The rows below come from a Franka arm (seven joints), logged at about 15 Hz.
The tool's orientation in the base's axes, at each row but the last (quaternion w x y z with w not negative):
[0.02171, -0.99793, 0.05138, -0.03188]
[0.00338, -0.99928, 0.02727, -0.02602]
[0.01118, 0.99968, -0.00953, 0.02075]
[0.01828, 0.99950, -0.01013, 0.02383]
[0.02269, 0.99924, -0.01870, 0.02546]
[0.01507, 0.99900, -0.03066, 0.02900]
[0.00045, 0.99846, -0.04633, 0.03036]
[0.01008, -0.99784, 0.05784, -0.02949]
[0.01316, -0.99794, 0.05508, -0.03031]
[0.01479, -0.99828, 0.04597, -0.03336]
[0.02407, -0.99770, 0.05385, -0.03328]
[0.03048, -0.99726, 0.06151, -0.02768]
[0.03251, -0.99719, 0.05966, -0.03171]
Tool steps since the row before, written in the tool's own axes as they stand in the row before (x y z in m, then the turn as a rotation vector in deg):
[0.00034, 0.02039, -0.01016, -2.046, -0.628, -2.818]
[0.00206, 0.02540, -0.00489, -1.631, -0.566, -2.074]
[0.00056, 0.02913, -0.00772, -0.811, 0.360, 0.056]
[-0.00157, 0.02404, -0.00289, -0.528, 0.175, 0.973]
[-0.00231, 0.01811, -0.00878, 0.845, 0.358, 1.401]
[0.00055, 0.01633, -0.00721, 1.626, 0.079, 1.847]
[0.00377, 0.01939, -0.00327, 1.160, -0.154, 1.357]
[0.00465, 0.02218, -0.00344, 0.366, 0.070, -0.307]
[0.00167, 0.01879, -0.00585, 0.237, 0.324, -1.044]
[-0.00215, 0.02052, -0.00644, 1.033, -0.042, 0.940]
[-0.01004, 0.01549, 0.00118, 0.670, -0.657, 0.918]
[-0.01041, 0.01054, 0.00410, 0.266, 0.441, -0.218]
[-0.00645, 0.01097, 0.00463, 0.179, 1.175, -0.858]
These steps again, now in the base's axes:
[-0.00239, -0.02071, 0.00920, -2.153, 0.724, 2.713]
[0.00042, -0.02550, 0.00478, -1.704, 0.643, 1.991]
[-0.00033, -0.02895, 0.00837, -0.815, -0.346, -0.082]
[-0.00221, -0.02388, 0.00368, -0.485, -0.201, -0.990]
[-0.00344, -0.01759, 0.00944, 0.900, -0.453, -1.338]
[-0.00088, -0.01610, 0.00769, 1.721, -0.236, -1.745]
[0.00175, -0.01964, 0.00346, 1.249, 0.041, -1.284]
[0.00186, -0.02262, 0.00318, 0.336, -0.117, 0.326]
[-0.00076, -0.01899, 0.00538, 0.135, -0.372, 1.046]
[-0.00444, -0.02040, 0.00561, 1.094, -0.029, -0.869]
[-0.01152, -0.01423, -0.00262, 0.798, 0.620, -0.838]
[-0.01135, -0.00891, -0.00530, 0.197, -0.482, 0.203]
[-0.00736, -0.00981, -0.00575, -0.018, -1.238, 0.784]

